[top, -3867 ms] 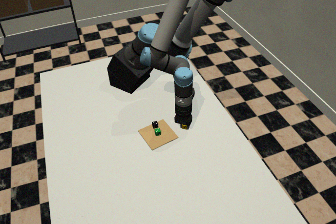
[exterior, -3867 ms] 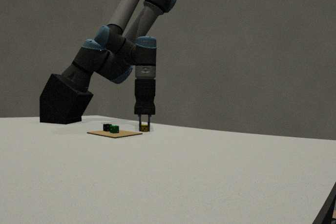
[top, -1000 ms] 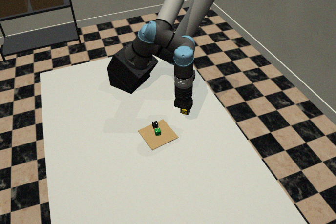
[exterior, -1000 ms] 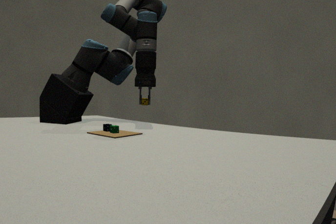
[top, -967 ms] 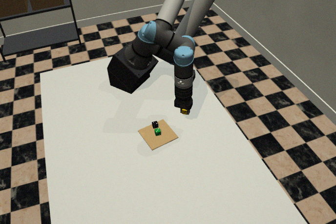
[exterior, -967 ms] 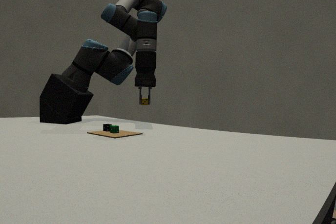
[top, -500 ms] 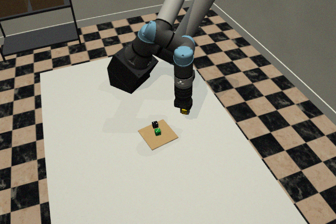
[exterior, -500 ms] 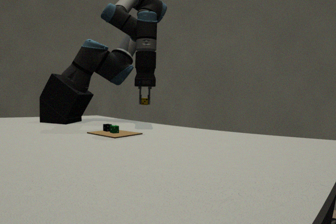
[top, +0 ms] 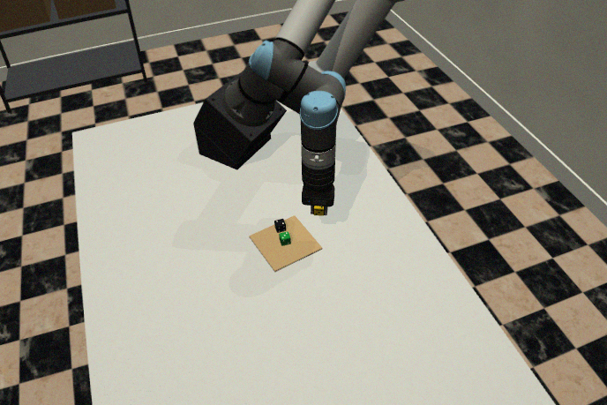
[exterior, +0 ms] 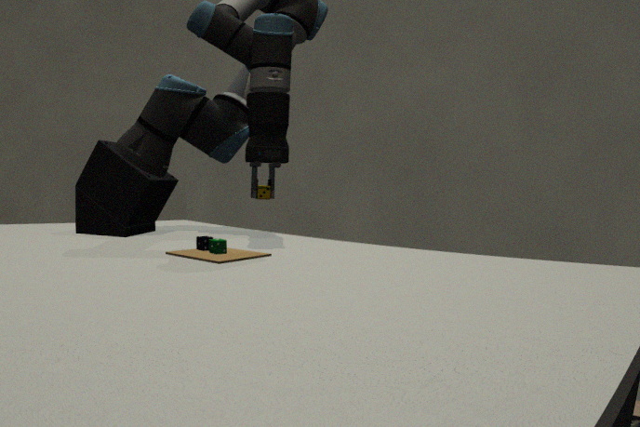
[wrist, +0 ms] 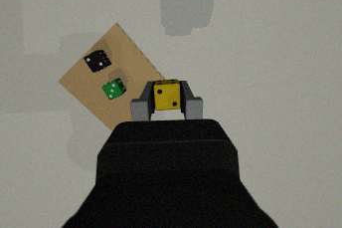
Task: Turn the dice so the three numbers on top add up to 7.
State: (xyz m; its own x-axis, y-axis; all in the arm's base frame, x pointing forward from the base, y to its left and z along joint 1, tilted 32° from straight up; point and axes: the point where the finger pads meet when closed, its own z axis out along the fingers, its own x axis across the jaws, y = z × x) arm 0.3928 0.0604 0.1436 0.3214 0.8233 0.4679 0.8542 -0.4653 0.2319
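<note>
The green die lies 110 mm below my hand, 90 mm to the right of it and 10 mm behind it. Round my hand: yellow die 10 mm below; then black die 110 mm below, 90 mm to the right, 60 mm behind; then tan mat 120 mm below, 90 mm to the right, 10 mm behind.
</note>
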